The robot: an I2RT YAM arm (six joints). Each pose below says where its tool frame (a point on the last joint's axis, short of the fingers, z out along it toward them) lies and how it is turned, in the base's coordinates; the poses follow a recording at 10 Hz.
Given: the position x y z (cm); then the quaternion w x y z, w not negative.
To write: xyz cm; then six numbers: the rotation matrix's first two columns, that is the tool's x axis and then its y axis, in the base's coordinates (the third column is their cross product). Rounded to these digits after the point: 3 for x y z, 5 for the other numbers.
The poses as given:
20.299 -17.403 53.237 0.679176 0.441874 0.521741 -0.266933
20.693 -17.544 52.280 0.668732 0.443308 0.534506 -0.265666
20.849 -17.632 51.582 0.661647 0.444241 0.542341 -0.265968
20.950 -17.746 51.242 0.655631 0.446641 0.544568 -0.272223
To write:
20.299 -17.403 53.237 0.31307 0.09850 -0.94461 0.82368 0.46699 0.32168
20.693 -17.544 52.280 0.28745 0.11858 -0.95043 0.82922 0.46580 0.30891
20.849 -17.632 51.582 0.27025 0.12991 -0.95398 0.83381 0.46382 0.29937
20.950 -17.746 51.242 0.25868 0.12950 -0.95724 0.84341 0.45281 0.28918

